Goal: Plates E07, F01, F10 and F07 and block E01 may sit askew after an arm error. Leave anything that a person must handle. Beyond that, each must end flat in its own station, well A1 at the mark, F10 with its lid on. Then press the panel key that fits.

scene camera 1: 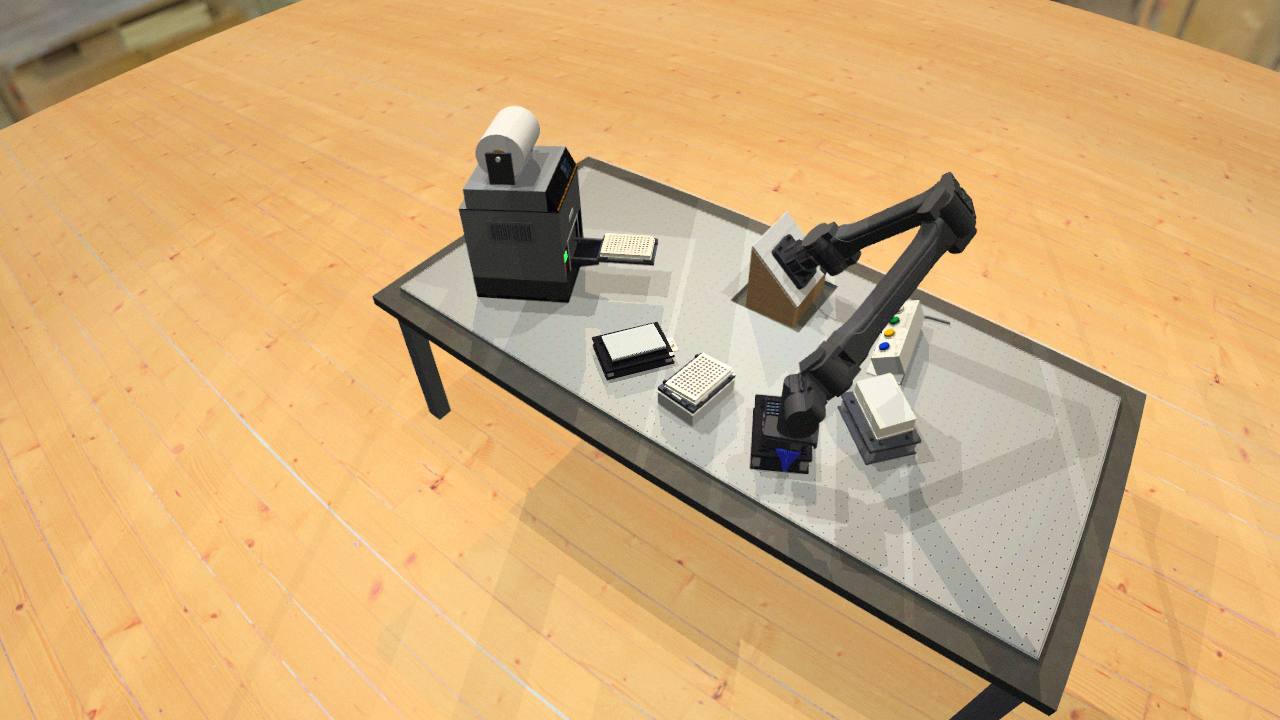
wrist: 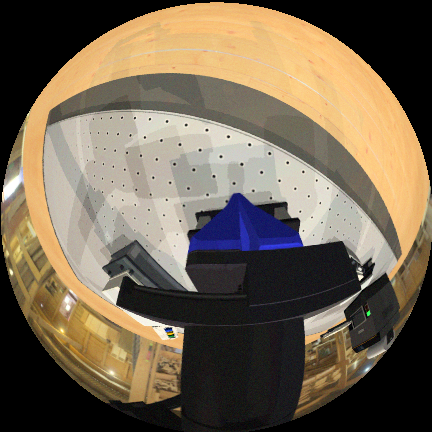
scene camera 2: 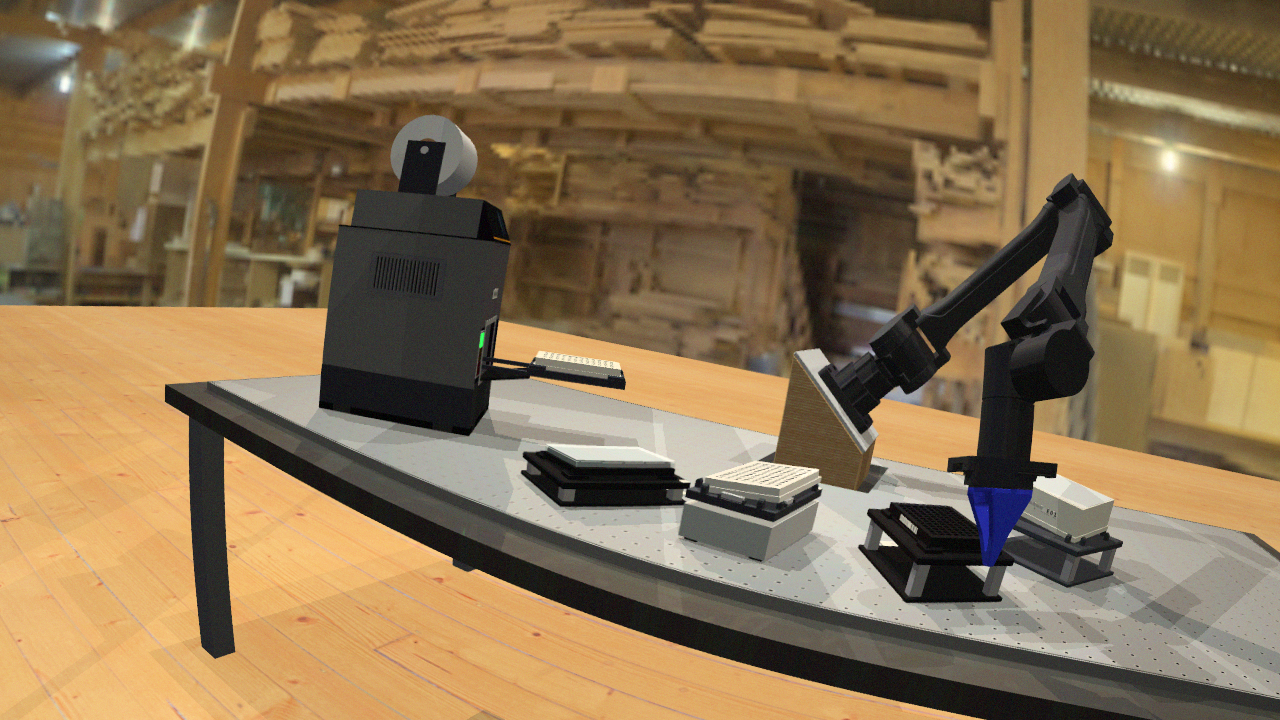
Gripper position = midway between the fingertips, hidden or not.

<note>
My gripper (scene camera 2: 987, 566) is shut, with nothing in its grasp. Also in view: a black plate (scene camera 2: 942, 526). Further things: a white plate with red wells (scene camera 2: 776, 483), a white button box (scene camera 1: 892, 353) and a black instrument (scene camera 2: 452, 342).
The white plate with red wells shows as well in scene camera 1 (scene camera 1: 698, 379). My gripper also shows in scene camera 1 (scene camera 1: 784, 469) and in the wrist view (wrist: 236, 198). The black instrument also shows in scene camera 1 (scene camera 1: 560, 250) and in the wrist view (wrist: 366, 321).
</note>
